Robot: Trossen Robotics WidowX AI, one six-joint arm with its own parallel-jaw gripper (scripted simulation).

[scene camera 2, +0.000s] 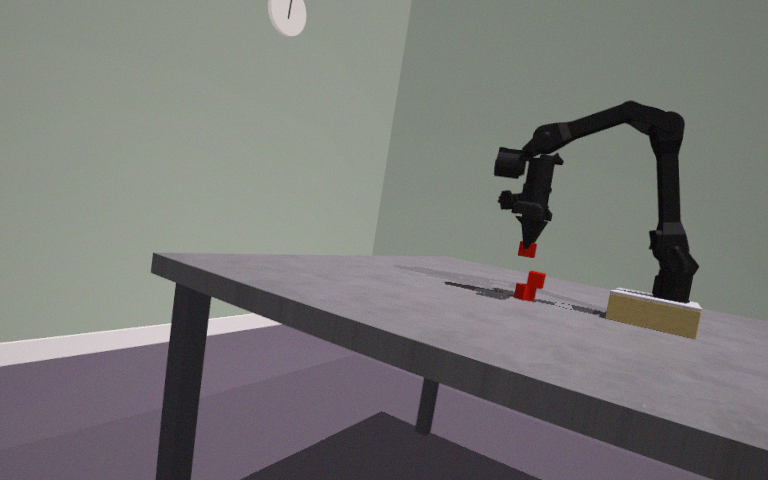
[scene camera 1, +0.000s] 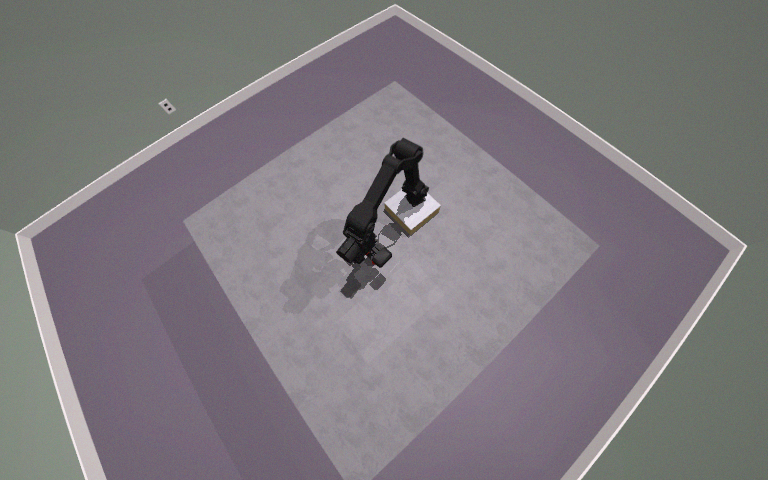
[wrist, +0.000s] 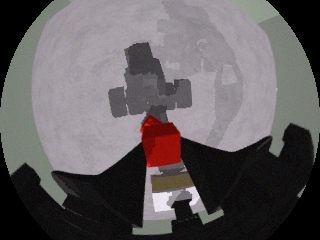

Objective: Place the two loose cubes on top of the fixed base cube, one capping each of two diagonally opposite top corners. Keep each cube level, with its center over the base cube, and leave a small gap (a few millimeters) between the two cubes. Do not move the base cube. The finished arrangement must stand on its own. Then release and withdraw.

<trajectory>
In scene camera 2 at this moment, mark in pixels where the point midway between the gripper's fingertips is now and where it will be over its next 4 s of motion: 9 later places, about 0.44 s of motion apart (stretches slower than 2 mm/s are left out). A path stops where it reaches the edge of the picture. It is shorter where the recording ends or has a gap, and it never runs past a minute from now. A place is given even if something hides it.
My gripper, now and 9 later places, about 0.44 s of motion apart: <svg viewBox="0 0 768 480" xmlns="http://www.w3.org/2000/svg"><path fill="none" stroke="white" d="M527 248L521 253L520 261L518 270L518 274L520 272L521 267L522 261L523 256L524 249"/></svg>
</trajectory>
